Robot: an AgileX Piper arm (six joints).
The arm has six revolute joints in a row. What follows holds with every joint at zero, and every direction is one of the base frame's. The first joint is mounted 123 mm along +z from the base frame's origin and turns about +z. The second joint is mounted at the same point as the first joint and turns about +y. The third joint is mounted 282.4 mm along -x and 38.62 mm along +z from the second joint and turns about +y. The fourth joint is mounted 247.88 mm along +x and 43.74 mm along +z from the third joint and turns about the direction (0.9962, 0, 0.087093). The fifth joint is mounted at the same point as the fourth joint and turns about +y. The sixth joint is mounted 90.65 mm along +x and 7.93 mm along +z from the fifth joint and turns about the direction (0.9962, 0, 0.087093). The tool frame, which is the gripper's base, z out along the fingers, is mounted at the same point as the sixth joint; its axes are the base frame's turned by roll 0, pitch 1.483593 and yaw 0 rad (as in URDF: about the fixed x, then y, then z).
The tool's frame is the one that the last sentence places.
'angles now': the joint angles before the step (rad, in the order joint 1, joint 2, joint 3, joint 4, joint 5, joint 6). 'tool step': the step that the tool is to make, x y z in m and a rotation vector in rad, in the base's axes. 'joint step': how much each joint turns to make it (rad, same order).
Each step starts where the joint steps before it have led.
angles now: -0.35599 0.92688 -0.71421 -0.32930 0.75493 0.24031
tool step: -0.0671 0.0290 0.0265 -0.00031 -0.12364 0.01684
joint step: 0.00067 -0.32226 0.01391 0.10308 0.18096 -0.08957
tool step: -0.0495 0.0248 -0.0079 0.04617 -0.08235 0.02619
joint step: -0.00056 -0.24892 0.04977 0.09588 0.13473 -0.03555
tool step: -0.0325 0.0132 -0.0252 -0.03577 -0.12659 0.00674
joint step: 0.00003 -0.24036 0.10650 0.01340 0.00253 -0.00203
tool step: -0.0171 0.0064 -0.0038 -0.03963 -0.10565 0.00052
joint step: -0.00016 -0.12235 0.01465 0.00017 -0.00519 -0.00017
